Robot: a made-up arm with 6 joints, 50 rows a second.
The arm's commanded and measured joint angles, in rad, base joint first. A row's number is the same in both.
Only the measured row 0 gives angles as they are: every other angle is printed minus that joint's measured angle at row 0.
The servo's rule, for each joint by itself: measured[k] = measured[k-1] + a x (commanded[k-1-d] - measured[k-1]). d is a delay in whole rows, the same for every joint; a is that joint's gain. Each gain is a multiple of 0.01, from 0.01 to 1. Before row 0 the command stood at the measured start. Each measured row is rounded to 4 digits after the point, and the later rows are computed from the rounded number. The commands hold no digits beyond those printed.
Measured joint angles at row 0:
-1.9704 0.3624 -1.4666 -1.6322 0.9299 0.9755
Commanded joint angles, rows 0 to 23:
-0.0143 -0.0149 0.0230 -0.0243 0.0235 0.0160
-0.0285 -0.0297 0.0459 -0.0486 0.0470 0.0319
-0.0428 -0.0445 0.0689 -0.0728 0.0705 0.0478
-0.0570 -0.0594 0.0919 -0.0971 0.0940 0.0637
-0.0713 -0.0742 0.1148 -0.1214 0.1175 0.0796
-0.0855 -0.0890 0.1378 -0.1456 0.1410 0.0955
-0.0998 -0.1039 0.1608 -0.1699 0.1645 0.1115
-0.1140 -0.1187 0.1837 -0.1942 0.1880 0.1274
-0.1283 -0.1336 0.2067 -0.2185 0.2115 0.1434
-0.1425 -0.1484 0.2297 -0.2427 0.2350 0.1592
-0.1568 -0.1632 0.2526 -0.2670 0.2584 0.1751
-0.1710 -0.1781 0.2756 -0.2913 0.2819 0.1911
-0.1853 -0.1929 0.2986 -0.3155 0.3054 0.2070
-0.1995 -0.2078 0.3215 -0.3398 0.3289 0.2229
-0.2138 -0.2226 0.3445 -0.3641 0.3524 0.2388
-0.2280 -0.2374 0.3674 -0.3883 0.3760 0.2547
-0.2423 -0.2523 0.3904 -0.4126 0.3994 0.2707
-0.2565 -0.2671 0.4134 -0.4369 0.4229 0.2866
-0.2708 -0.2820 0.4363 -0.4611 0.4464 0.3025
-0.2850 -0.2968 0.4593 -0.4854 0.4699 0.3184
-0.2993 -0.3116 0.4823 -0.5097 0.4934 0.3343
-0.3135 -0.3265 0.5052 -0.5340 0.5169 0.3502
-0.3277 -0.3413 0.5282 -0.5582 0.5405 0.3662
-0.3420 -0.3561 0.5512 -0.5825 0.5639 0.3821
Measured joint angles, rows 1 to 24:
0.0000 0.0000 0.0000 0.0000 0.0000 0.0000
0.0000 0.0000 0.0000 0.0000 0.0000 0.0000
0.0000 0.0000 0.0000 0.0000 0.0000 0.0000
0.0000 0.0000 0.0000 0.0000 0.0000 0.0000
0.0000 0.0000 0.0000 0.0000 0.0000 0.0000
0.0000 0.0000 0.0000 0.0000 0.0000 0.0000
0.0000 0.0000 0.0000 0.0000 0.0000 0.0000
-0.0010 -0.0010 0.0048 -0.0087 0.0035 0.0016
-0.0029 -0.0030 0.0134 -0.0231 0.0100 0.0046
-0.0057 -0.0059 0.0251 -0.0410 0.0191 0.0089
-0.0093 -0.0096 0.0391 -0.0612 0.0303 0.0144
-0.0136 -0.0141 0.0550 -0.0829 0.0434 0.0209
-0.0186 -0.0193 0.0724 -0.1055 0.0580 0.0284
-0.0243 -0.0252 0.0910 -0.1287 0.0740 0.0367
-0.0306 -0.0317 0.1105 -0.1523 0.0911 0.0458
-0.0374 -0.0388 0.1307 -0.1761 0.1092 0.0556
-0.0448 -0.0465 0.1515 -0.2001 0.1281 0.0660
-0.0526 -0.0547 0.1727 -0.2242 0.1476 0.0769
-0.0609 -0.0633 0.1943 -0.2484 0.1677 0.0883
-0.0696 -0.0724 0.2162 -0.2726 0.1884 0.1002
-0.0787 -0.0819 0.2383 -0.2968 0.2095 0.1125
-0.0882 -0.0917 0.2606 -0.3210 0.2309 0.1251
-0.0980 -0.1019 0.2830 -0.3452 0.2527 0.1381
-0.1081 -0.1124 0.3056 -0.3695 0.2747 0.1514
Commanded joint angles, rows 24 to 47:
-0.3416 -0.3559 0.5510 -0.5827 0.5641 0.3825
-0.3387 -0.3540 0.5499 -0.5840 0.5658 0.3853
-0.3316 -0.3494 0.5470 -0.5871 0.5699 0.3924
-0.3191 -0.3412 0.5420 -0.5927 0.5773 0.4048
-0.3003 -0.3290 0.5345 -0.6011 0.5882 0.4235
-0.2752 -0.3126 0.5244 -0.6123 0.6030 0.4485
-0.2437 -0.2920 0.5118 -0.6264 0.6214 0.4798
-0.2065 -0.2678 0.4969 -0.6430 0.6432 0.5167
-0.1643 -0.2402 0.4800 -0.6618 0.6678 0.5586
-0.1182 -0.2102 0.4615 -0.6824 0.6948 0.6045
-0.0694 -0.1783 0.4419 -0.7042 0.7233 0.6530
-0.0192 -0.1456 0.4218 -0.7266 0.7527 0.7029
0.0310 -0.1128 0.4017 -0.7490 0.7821 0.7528
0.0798 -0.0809 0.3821 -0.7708 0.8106 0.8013
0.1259 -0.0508 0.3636 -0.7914 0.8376 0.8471
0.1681 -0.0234 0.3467 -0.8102 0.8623 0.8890
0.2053 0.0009 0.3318 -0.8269 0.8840 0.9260
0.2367 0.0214 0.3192 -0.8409 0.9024 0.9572
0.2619 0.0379 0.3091 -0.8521 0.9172 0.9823
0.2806 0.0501 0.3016 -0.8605 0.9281 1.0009
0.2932 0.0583 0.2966 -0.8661 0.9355 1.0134
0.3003 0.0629 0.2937 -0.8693 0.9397 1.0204
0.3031 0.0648 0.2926 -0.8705 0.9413 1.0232
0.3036 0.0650 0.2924 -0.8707 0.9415 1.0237
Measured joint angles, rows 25 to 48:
-0.1185 -0.1232 0.3282 -0.3938 0.2969 0.1649
-0.1292 -0.1343 0.3509 -0.4180 0.3193 0.1787
-0.1401 -0.1457 0.3737 -0.4423 0.3419 0.1927
-0.1512 -0.1573 0.3965 -0.4666 0.3646 0.2069
-0.1626 -0.1691 0.4193 -0.4909 0.3874 0.2212
-0.1742 -0.1812 0.4422 -0.5151 0.4104 0.2357
-0.1859 -0.1934 0.4651 -0.5394 0.4334 0.2503
-0.1968 -0.2048 0.4831 -0.5550 0.4530 0.2635
-0.2067 -0.2152 0.4971 -0.5654 0.4699 0.2757
-0.2154 -0.2246 0.5076 -0.5732 0.4849 0.2874
-0.2227 -0.2328 0.5148 -0.5802 0.4988 0.2991
-0.2281 -0.2395 0.5189 -0.5877 0.5122 0.3115
-0.2314 -0.2446 0.5201 -0.5966 0.5258 0.3252
-0.2323 -0.2479 0.5184 -0.6073 0.5401 0.3407
-0.2305 -0.2493 0.5139 -0.6202 0.5556 0.3583
-0.2259 -0.2487 0.5068 -0.6352 0.5724 0.3783
-0.2184 -0.2460 0.4973 -0.6522 0.5908 0.4009
-0.2080 -0.2413 0.4857 -0.6709 0.6107 0.4261
-0.1948 -0.2346 0.4723 -0.6910 0.6320 0.4538
-0.1790 -0.2261 0.4575 -0.7119 0.6545 0.4837
-0.1609 -0.2159 0.4417 -0.7331 0.6779 0.5155
-0.1408 -0.2043 0.4253 -0.7541 0.7019 0.5487
-0.1192 -0.1916 0.4088 -0.7743 0.7260 0.5827
-0.0965 -0.1781 0.3926 -0.7932 0.7497 0.6170

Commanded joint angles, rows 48 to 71:
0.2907 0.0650 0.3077 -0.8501 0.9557 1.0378
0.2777 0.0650 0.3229 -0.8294 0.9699 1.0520
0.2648 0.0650 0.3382 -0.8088 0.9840 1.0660
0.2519 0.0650 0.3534 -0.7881 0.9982 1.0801
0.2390 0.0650 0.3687 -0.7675 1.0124 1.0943
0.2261 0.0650 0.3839 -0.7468 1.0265 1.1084
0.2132 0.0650 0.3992 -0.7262 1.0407 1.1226
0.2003 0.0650 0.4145 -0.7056 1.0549 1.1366
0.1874 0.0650 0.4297 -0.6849 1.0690 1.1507
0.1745 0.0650 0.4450 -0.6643 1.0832 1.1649
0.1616 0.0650 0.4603 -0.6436 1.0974 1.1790
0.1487 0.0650 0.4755 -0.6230 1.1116 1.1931
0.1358 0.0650 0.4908 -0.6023 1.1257 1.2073
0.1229 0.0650 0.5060 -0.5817 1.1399 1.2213
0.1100 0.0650 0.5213 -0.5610 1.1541 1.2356
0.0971 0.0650 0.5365 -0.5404 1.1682 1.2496
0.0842 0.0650 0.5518 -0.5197 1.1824 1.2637
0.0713 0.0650 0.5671 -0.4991 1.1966 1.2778
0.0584 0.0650 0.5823 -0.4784 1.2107 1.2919
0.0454 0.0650 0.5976 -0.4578 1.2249 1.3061
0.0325 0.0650 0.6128 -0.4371 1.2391 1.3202
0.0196 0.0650 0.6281 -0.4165 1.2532 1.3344
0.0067 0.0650 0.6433 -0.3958 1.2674 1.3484
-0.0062 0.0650 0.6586 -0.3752 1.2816 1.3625
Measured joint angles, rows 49 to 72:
-0.0732 -0.1641 0.3772 -0.8104 0.7726 0.6510
-0.0497 -0.1500 0.3629 -0.8254 0.7943 0.6841
-0.0266 -0.1360 0.3500 -0.8380 0.8144 0.7158
-0.0042 -0.1224 0.3388 -0.8481 0.8326 0.7456
0.0171 -0.1094 0.3293 -0.8557 0.8487 0.7731
0.0371 -0.0972 0.3216 -0.8610 0.8626 0.7981
0.0558 -0.0858 0.3155 -0.8645 0.8744 0.8207
0.0722 -0.0752 0.3139 -0.8593 0.8866 0.8424
0.0866 -0.0654 0.3158 -0.8485 0.8991 0.8634
0.0991 -0.0563 0.3205 -0.8342 0.9118 0.8837
0.1098 -0.0478 0.3274 -0.8176 0.9248 0.9033
0.1188 -0.0399 0.3361 -0.7996 0.9379 0.9224
0.1263 -0.0326 0.3461 -0.7806 0.9512 0.9410
0.1324 -0.0258 0.3573 -0.7610 0.9646 0.9592
0.1372 -0.0194 0.3693 -0.7411 0.9781 0.9769
0.1407 -0.0135 0.3820 -0.7209 0.9917 0.9943
0.1431 -0.0080 0.3952 -0.7005 1.0054 1.0114
0.1444 -0.0029 0.4089 -0.6800 1.0192 1.0282
0.1447 0.0019 0.4229 -0.6595 1.0331 1.0447
0.1441 0.0063 0.4372 -0.6389 1.0470 1.0610
0.1426 0.0104 0.4516 -0.6183 1.0609 1.0770
0.1403 0.0142 0.4662 -0.5977 1.0749 1.0929
0.1373 0.0178 0.4810 -0.5771 1.0889 1.1086
0.1336 0.0211 0.4959 -0.5564 1.1029 1.1241

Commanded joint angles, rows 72 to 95:
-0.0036 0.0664 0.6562 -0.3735 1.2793 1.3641
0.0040 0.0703 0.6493 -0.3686 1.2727 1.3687
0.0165 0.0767 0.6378 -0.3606 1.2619 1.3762
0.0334 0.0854 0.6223 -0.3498 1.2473 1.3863
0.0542 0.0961 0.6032 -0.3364 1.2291 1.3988
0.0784 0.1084 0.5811 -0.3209 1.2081 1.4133
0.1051 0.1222 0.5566 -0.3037 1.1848 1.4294
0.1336 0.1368 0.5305 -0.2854 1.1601 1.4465
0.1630 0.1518 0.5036 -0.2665 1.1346 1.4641
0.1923 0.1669 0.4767 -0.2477 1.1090 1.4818
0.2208 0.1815 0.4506 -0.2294 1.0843 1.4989
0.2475 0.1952 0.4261 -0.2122 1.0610 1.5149
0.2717 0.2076 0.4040 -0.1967 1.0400 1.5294
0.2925 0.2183 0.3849 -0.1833 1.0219 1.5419
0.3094 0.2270 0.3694 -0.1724 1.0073 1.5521
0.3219 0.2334 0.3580 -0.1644 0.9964 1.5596
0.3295 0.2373 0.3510 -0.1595 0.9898 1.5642
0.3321 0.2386 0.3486 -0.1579 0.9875 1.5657
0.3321 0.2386 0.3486 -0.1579 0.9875 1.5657
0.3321 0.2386 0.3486 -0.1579 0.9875 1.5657
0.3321 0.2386 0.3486 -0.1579 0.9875 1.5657
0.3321 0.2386 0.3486 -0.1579 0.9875 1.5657
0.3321 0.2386 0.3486 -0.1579 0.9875 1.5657
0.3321 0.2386 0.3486 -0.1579 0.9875 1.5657
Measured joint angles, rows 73 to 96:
0.1292 0.0242 0.5109 -0.5358 1.1170 1.1395
0.1242 0.0271 0.5259 -0.5151 1.1311 1.1547
0.1187 0.0298 0.5410 -0.4945 1.1452 1.1698
0.1127 0.0323 0.5561 -0.4738 1.1593 1.1848
0.1062 0.0346 0.5712 -0.4532 1.1734 1.1998
0.0992 0.0367 0.5863 -0.4325 1.1875 1.2147
0.0918 0.0387 0.6015 -0.4119 1.2016 1.2295
0.0851 0.0406 0.6130 -0.3981 1.2133 1.2430
0.0794 0.0427 0.6206 -0.3875 1.2222 1.2556
0.0750 0.0451 0.6242 -0.3778 1.2282 1.2677
0.0721 0.0479 0.6238 -0.3677 1.2311 1.2796
0.0708 0.0513 0.6195 -0.3564 1.2308 1.2915
0.0713 0.0553 0.6114 -0.3436 1.2274 1.3037
0.0737 0.0600 0.5999 -0.3292 1.2210 1.3163
0.0779 0.0654 0.5853 -0.3134 1.2119 1.3293
0.0839 0.0714 0.5681 -0.2965 1.2003 1.3428
0.0915 0.0781 0.5489 -0.2789 1.1866 1.3567
0.1006 0.0853 0.5283 -0.2611 1.1713 1.3709
0.1109 0.0930 0.5068 -0.2435 1.1548 1.3853
0.1222 0.1010 0.4852 -0.2267 1.1376 1.3997
0.1341 0.1092 0.4641 -0.2111 1.1202 1.4139
0.1464 0.1174 0.4442 -0.1972 1.1033 1.4277
0.1587 0.1255 0.4261 -0.1854 1.0873 1.4409
0.1707 0.1333 0.4103 -0.1761 1.0727 1.4532

